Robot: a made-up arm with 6 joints.
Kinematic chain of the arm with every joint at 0, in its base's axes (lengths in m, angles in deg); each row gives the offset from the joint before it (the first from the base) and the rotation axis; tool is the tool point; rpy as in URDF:
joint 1: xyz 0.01 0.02 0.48 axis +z
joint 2: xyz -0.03 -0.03 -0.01 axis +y
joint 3: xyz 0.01 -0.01 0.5 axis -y
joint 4: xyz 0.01 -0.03 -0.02 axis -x
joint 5: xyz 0.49 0 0 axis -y
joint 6: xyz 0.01 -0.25 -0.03 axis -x
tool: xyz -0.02 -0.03 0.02 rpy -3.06 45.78 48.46
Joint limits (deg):
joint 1: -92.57..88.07
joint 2: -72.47..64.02
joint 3: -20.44..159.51
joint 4: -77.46..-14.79
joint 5: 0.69..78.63
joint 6: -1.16..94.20
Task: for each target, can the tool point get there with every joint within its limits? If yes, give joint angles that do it. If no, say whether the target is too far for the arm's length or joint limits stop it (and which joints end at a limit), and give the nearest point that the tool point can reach.
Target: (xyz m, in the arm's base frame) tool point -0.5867 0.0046 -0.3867
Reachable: no: joint limits stop it (at a limit: joint 1, joint 2, joint 3, joint 5, joint 6) | nearest point -0.2823 -0.2355 0.1541 | short by 0.665 m
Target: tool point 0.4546 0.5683 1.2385
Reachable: yes | joints 65.67 39.36 111.51 -64.51 32.59 48.61
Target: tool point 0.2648 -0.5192 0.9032
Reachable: yes | joints -47.43 5.48 24.31 -61.64 70.81 72.20
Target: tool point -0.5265 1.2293 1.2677
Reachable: no: too far | nearest point -0.3801 0.8993 1.0449 | short by 0.424 m
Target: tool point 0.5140 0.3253 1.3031
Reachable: yes | joints 56.39 42.26 126.45 -39.77 18.83 80.14
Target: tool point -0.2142 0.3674 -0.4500
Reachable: no: joint limits stop it (at a limit: joint 1, joint 2, joint 4, joint 5, joint 6) | nearest point 0.1420 0.3959 0.0932 | short by 0.650 m
